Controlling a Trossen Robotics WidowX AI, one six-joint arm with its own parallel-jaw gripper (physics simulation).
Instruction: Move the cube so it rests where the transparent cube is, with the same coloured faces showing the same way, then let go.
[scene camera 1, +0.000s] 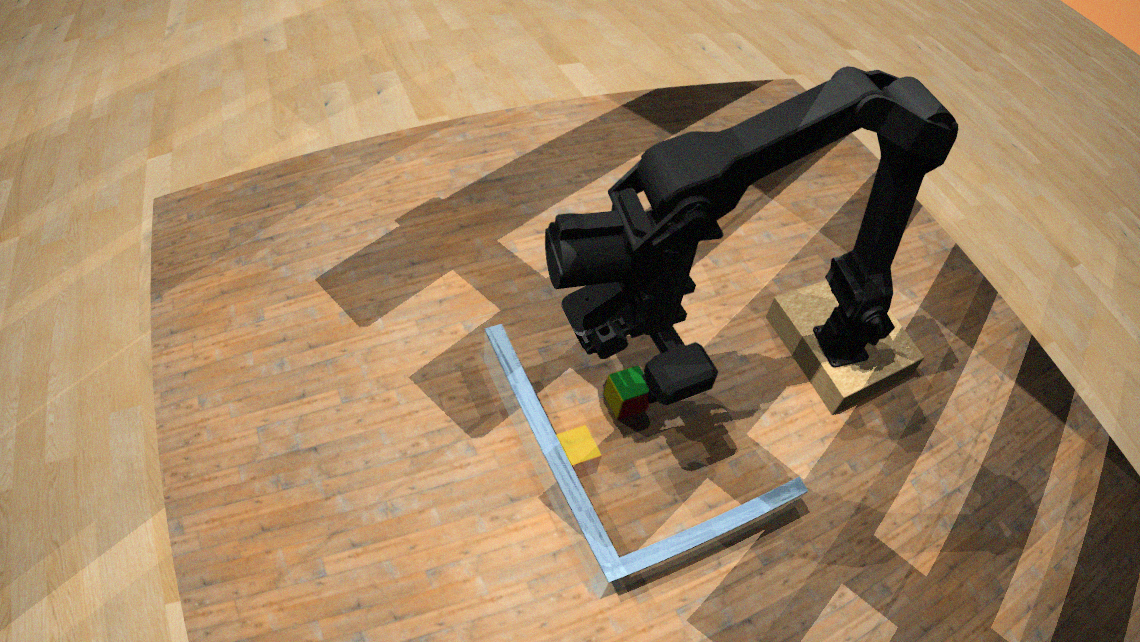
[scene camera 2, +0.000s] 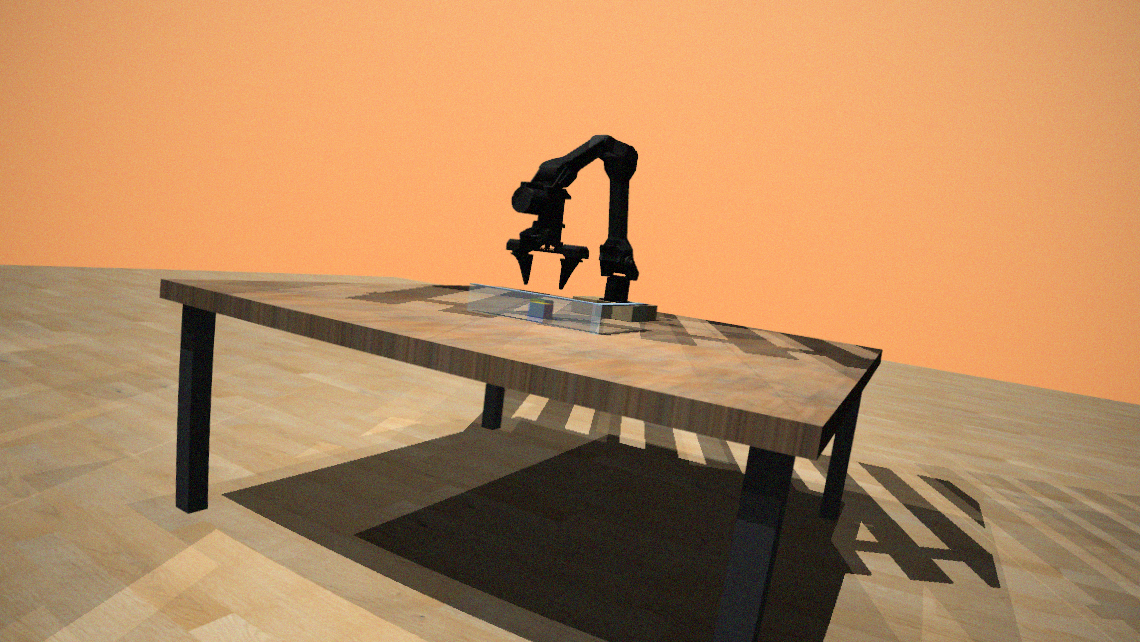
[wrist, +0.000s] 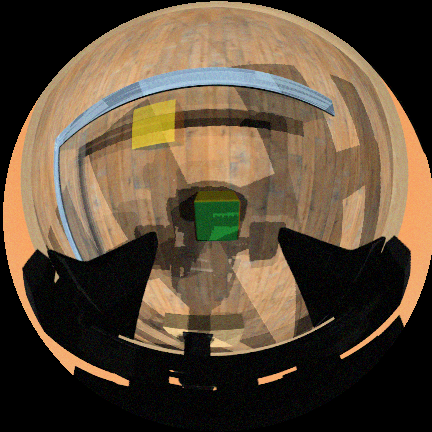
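Where they show: gripper, fingertip midpoint: (scene camera 1: 633, 368) (scene camera 2: 543, 287) (wrist: 218, 236); arm's base, origin of the base link: (scene camera 1: 840, 344) (scene camera 2: 615, 301) (wrist: 197, 336).
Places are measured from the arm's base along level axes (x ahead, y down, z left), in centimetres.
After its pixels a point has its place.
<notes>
The solid cube (scene camera 1: 627, 391) {x 30.1, y 0.2, z 0.7 cm} (wrist: 217, 220) {x 29.5, y 0.2, z -0.4 cm} sits on the table with its green face up, a yellow face toward the blue wall, and a red face also showing in scene camera 1. The transparent cube (scene camera 1: 579, 445) {x 37.1, y 0.2, z 6.2 cm} (wrist: 154, 125) {x 37.1, y 0.2, z 5.9 cm} has its yellow face up and stands close inside the long blue wall, apart from the solid cube. In scene camera 2 a small blue-sided shape shows through the wall; which cube it is I cannot tell. My gripper (scene camera 1: 623, 374) {x 29.6, y -2.6, z -0.4 cm} (scene camera 2: 544, 286) {x 29.6, y -2.6, z -0.4 cm} (wrist: 218, 236) {x 29.6, y -2.6, z -0.4 cm} is wide open and empty, pointing down above the solid cube, which lies between the fingers in the wrist view.
An L-shaped blue, see-through wall (scene camera 1: 567, 478) {x 39.8, y -1.9, z 10.7 cm} (scene camera 2: 498, 299) {x 42.8, y 0.6, z -1.2 cm} (wrist: 215, 76) {x 41.1, y -1.8, z 1.5 cm} bounds two sides of the area around the cubes. The arm stands on a tan base block (scene camera 1: 797, 319) {x 4.7, y 0.0, z -5.0 cm} (scene camera 2: 640, 313) (wrist: 200, 321) {x 4.9, y 2.3, z -0.5 cm} on the wooden table (scene camera 1: 279, 478) {x 70.2, y 4.1, z 3.2 cm} (scene camera 2: 358, 326) {x 84.7, y 4.4, z 8.6 cm}. Dark shadows cross the table.
</notes>
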